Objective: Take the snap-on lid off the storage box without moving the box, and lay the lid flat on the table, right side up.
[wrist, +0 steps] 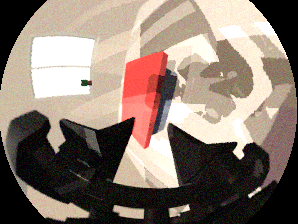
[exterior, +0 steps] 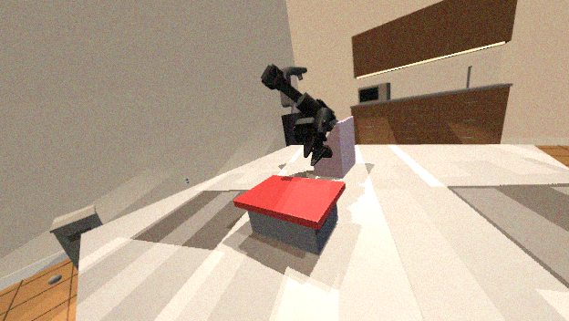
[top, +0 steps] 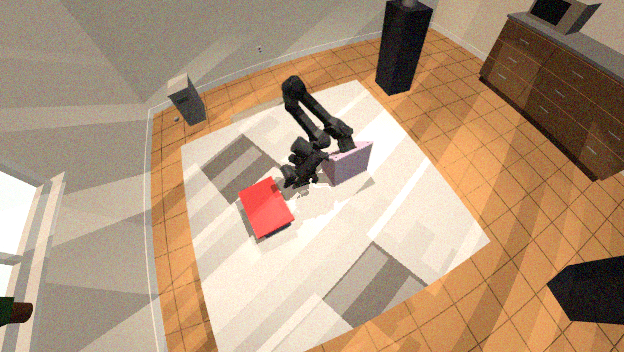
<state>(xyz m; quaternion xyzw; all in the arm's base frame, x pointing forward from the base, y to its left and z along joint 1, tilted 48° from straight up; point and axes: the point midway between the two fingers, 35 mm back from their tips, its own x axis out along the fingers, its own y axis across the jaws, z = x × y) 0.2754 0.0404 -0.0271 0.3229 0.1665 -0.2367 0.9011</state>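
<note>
Right now my gripper tip is 120 mm short of the red lid, 40 mm above it and 20 mm to the right of it. Also, from my gripper tip: storage box 120 mm ahead, 90 mm below, 20 mm to the left.
</note>
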